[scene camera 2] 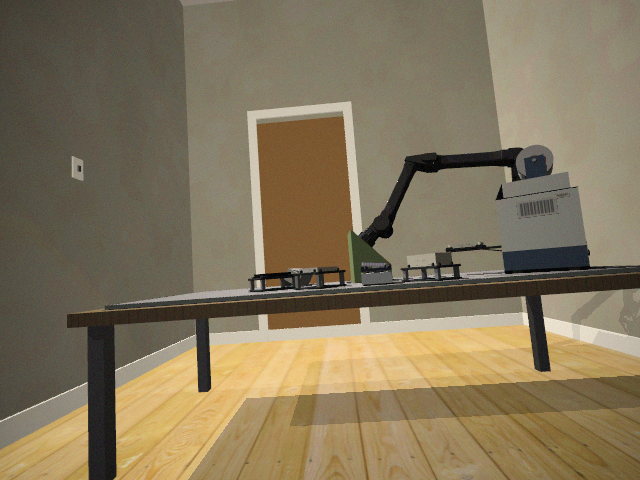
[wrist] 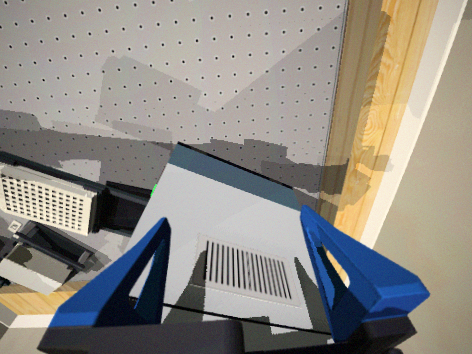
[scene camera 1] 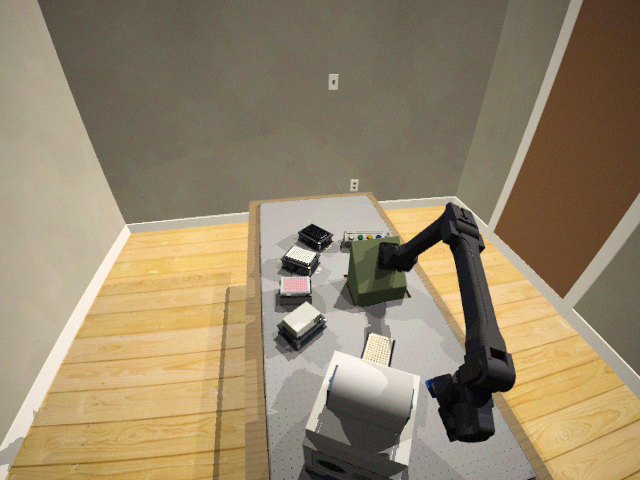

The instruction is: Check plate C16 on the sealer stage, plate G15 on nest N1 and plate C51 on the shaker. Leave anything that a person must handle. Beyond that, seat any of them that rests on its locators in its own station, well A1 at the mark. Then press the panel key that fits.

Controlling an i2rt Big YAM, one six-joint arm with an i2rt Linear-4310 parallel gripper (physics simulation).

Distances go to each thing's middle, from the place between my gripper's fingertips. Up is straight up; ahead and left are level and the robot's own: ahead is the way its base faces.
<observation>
My gripper is now 260 mm to the left of the cream plate (scene camera 1: 378,348), 130 mm above it and 100 mm short of it.
</observation>
